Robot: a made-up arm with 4 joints.
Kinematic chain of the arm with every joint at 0, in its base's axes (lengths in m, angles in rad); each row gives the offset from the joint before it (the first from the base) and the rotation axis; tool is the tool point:
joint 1: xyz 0 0 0.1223 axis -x
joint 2: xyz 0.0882 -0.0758 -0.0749 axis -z
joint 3: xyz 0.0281 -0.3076 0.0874 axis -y
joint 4: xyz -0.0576 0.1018 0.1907 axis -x
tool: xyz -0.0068 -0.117 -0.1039
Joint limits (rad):
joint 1: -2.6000..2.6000
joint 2: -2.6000..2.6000
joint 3: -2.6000..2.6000
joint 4: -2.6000..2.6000
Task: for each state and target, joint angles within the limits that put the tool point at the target. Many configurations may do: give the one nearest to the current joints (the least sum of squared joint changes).
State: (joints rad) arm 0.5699 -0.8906 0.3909 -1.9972
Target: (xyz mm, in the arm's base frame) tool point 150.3 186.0 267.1
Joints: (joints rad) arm 1.2123 -1.0129 -0.3519 -2.4922
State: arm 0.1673 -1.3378 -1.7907 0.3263
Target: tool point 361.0 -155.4 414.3
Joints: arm 0.7799 -0.4981 -1.3667 0.2011
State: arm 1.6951 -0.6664 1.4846 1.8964
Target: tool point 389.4 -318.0 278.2
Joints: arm 1.0390 -1.5361 2.0835 1.5798
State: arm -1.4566 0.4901 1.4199 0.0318
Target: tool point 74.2 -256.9 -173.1
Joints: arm -0.7642 -0.1372 1.3642 -0.1227
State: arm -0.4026 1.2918 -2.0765 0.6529
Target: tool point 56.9 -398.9 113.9
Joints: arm -0.1156 0.4684 -2.0653 -0.1912
